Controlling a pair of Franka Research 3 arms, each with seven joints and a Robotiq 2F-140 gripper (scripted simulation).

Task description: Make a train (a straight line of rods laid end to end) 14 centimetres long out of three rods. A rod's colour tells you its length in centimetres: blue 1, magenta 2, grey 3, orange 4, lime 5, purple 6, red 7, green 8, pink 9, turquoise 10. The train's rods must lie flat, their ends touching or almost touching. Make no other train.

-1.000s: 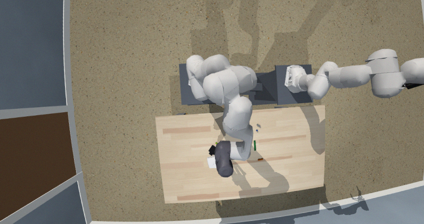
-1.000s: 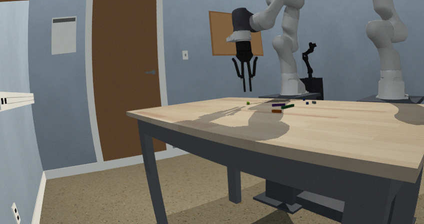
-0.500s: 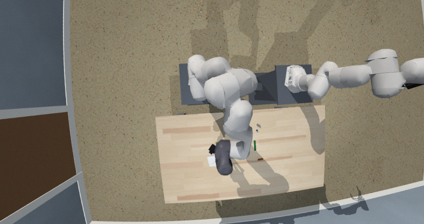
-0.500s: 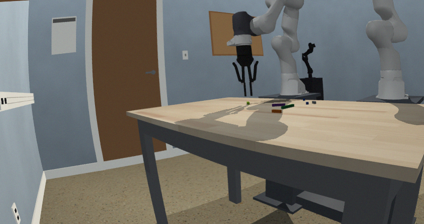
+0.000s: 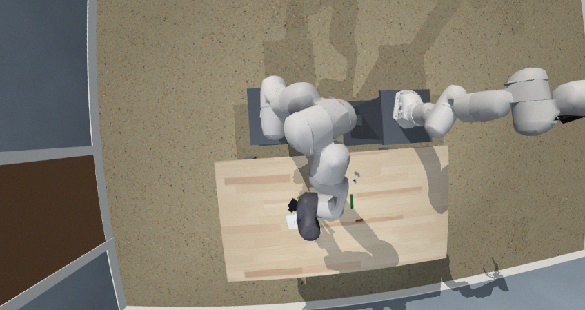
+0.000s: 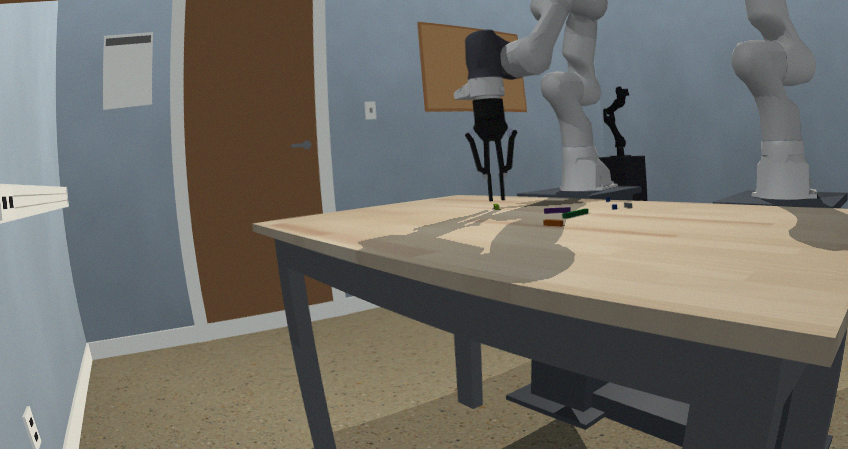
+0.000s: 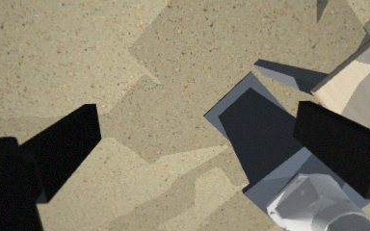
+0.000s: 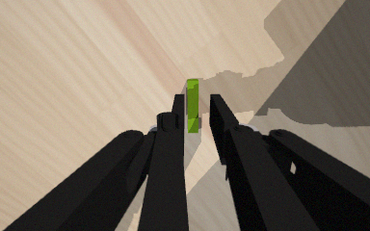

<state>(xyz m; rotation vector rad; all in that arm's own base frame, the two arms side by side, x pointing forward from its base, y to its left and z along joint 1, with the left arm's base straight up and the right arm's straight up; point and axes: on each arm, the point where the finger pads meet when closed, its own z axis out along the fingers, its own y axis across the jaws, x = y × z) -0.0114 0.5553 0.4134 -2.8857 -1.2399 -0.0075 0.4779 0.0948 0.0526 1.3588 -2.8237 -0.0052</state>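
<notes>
The lime rod lies 50 mm below my right hand. The rest, counted from my right hand: grey rod (310 mm to the left, 140 mm behind, 50 mm below); then purple rod (210 mm to the left, 50 mm below); then green rod (290 mm to the left, 50 mm below, 20 mm ahead).
</notes>
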